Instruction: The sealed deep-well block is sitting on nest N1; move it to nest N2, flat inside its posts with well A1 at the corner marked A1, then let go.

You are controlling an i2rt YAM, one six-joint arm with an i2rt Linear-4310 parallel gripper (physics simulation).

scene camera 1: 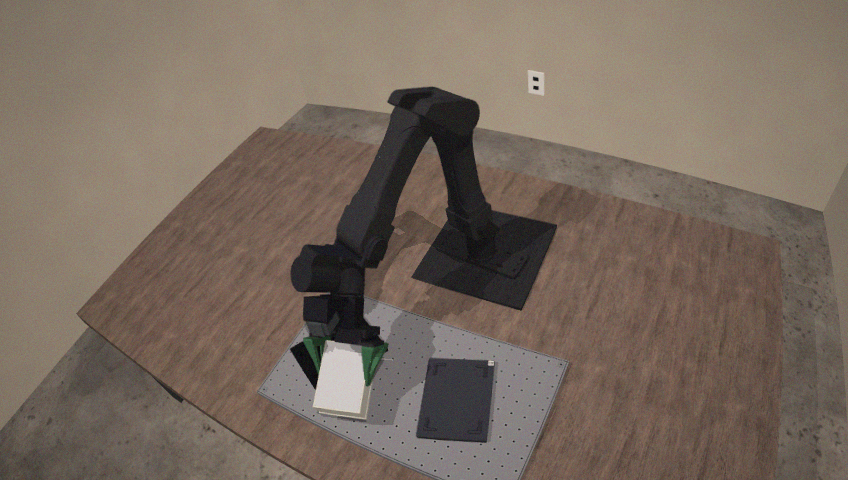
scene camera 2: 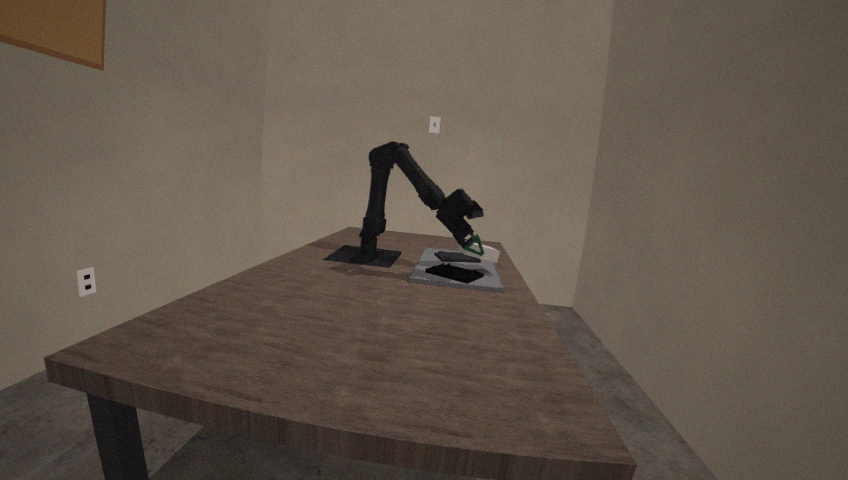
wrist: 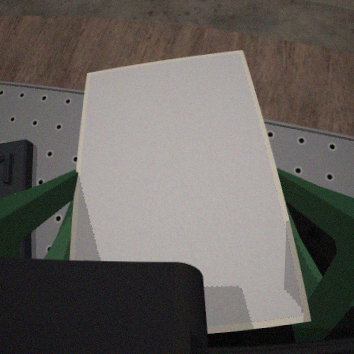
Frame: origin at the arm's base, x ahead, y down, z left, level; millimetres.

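Where they show: gripper, fingertip midpoint: (scene camera 1: 344, 381) (scene camera 2: 479, 250) (wrist: 177, 176); arm's base, link origin: (scene camera 1: 481, 254) (scene camera 2: 368, 255).
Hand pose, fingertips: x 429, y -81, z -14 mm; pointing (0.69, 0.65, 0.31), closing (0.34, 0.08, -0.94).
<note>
Each offset is from my fingertips to the top centre of the thing. Level surfaces: height alone.
The white, flat-topped deep-well block {dx -4, dy -34, dz -1 mm} (scene camera 1: 342, 374) (scene camera 2: 491, 253) (wrist: 175, 165) is between the green fingers of my gripper (scene camera 1: 343, 381) (wrist: 177, 176), which is shut on its two long sides. The block is held above the perforated plate and casts a shadow to its right in scene camera 1. A dark grey nest {dx -98, dy +56, dz +159 mm} (scene camera 1: 456, 404) (scene camera 2: 457, 256) (wrist: 12, 175) with corner posts and a small white label lies to the right of the block there. A black nest {dx -69, dy +52, dz -97 mm} (scene camera 1: 304, 362) (scene camera 2: 454, 273) lies left of the block, partly hidden. I cannot read any N1, N2 or A1 mark.
The grey perforated plate (scene camera 1: 529, 380) (scene camera 2: 417, 278) (wrist: 50, 112) lies under both nests on the wooden table {dy +87 mm} (scene camera 1: 654, 297) (scene camera 2: 333, 356). The arm's black base mat (scene camera 1: 434, 270) (scene camera 2: 389, 257) is behind the plate. The table's front edge is close to the plate.
</note>
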